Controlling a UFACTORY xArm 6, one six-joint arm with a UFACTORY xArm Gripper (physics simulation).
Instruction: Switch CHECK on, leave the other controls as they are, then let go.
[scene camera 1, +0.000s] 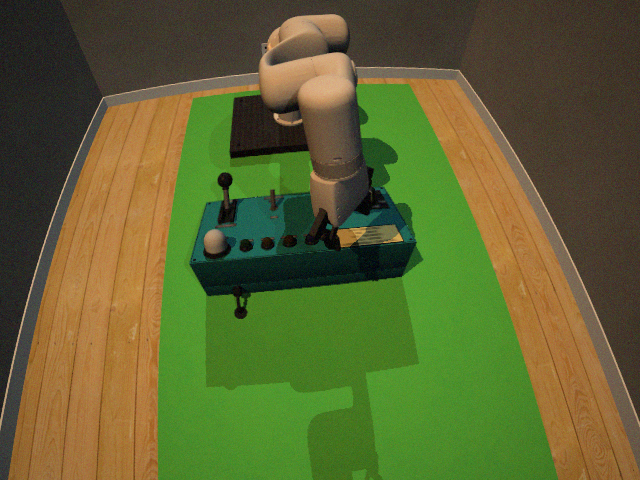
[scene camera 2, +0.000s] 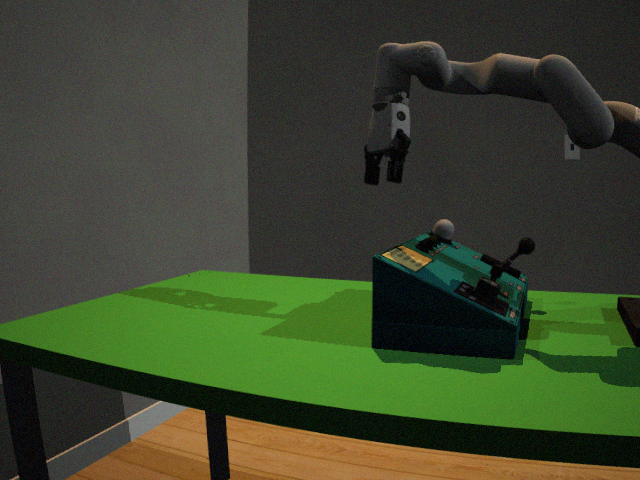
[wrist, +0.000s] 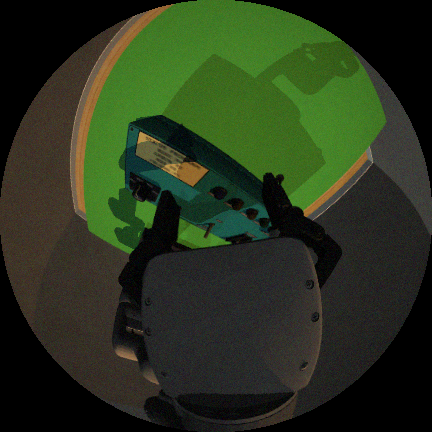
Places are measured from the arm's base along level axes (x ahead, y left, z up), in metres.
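Pixels of known places: gripper, between the fingertips: (scene camera 1: 347, 229) (scene camera 2: 382, 183) (wrist: 217, 191); arm's base, origin of its link: (scene camera 1: 291, 115).
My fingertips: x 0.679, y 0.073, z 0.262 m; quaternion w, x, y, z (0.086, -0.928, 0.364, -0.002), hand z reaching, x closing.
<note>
Ahead of a thing's pixels: the offset from my fingertips to its top centre. "*": to the spot under its first point. Level surfaces: height alone.
The teal console (scene camera 1: 253, 222) (scene camera 2: 444, 320) (wrist: 182, 197) has a sloped top. I cannot read which control is CHECK. A small upright toggle @(dx -0.237, dy -0.142, dz -0.163 m) (scene camera 1: 272, 200) (wrist: 208, 230) stands near its rear edge. A row of dark round knobs @(* dx -0.065, dy -0.154, dz -0.121 m) (scene camera 1: 267, 242) (wrist: 236, 203) runs along the other long edge. A ball-topped lever @(dx -0.282, dy -0.263, dz -0.127 m) (scene camera 1: 224, 180) (scene camera 2: 526, 245) stands at one end, a black control @(dx -0.231, dy +0.098, dz -0.164 m) (scene camera 2: 486, 289) (wrist: 142, 191) at the other. My gripper (scene camera 1: 350, 224) (scene camera 2: 383, 180) (wrist: 217, 191) is open and empty, high above the console and touching nothing. The arm hides part of the panel in scene camera 1.
A white dome @(* dx -0.061, dy -0.263, dz -0.096 m) (scene camera 1: 215, 241) (scene camera 2: 443, 228) and a yellow label card @(dx -0.073, dy +0.066, dz -0.126 m) (scene camera 1: 372, 235) (scene camera 2: 408, 258) (wrist: 170, 159) are on the console. A small dark crank-like part @(* dx +0.012, dy -0.240, dz -0.264 m) (scene camera 1: 239, 304) sticks out from its tall side. A dark base plate (scene camera 1: 258, 126) lies under the arm on the green table @(dz -0.292 m) (scene camera 1: 454, 361) (scene camera 2: 258, 372).
</note>
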